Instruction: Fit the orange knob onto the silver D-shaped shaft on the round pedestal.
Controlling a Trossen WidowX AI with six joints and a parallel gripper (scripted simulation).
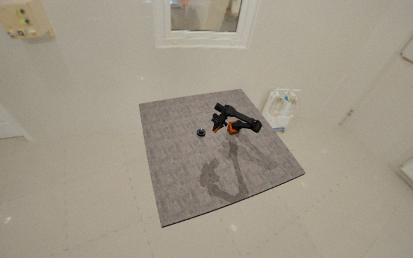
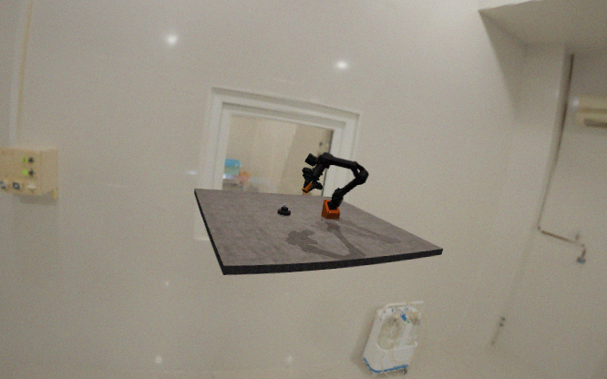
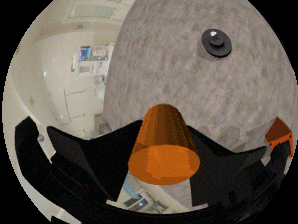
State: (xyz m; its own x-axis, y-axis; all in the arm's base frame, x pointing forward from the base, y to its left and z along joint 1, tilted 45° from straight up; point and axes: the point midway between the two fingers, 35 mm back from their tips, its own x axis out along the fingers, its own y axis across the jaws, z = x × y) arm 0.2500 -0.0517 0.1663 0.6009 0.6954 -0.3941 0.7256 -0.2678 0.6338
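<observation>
Now: the orange knob 30 mm above my gripper tip, 20 mm behind it and 10 mm to the right of it. From my gripper tip the other things lie so: round pedestal (170 mm below, 160 mm to the right, 40 mm ahead).
</observation>
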